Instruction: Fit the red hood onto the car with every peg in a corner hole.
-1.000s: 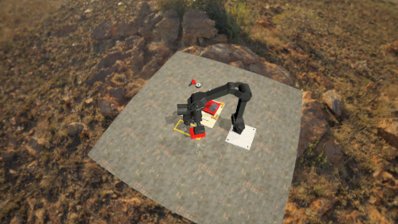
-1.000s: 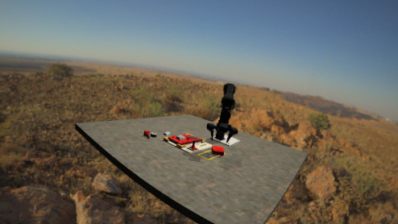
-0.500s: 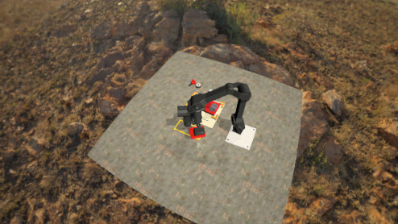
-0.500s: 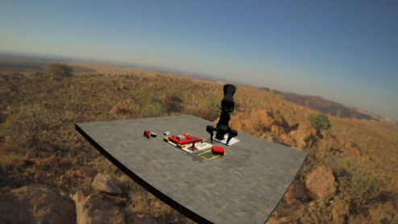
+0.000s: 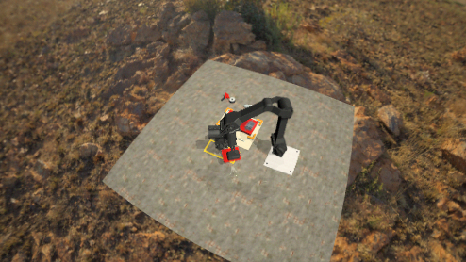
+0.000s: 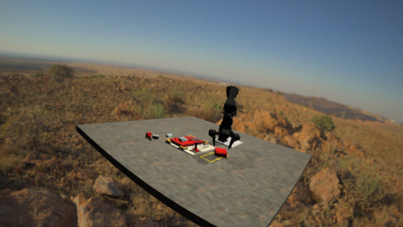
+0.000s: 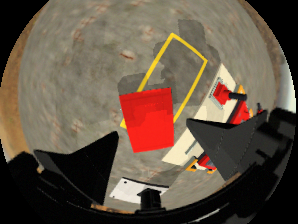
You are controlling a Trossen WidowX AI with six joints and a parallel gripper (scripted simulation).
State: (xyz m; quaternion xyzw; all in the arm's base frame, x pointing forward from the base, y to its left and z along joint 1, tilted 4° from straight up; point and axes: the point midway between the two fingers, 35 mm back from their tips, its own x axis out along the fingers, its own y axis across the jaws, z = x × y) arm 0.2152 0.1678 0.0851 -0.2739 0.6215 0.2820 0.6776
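Now: gripper tip 3 cm above the red hood. The rest, counted from my gripper tip: pale jig (8 cm ahead, 19 cm to the right, 3 cm below); then wheel (23 cm ahead, 36 cm to the right, 3 cm below).
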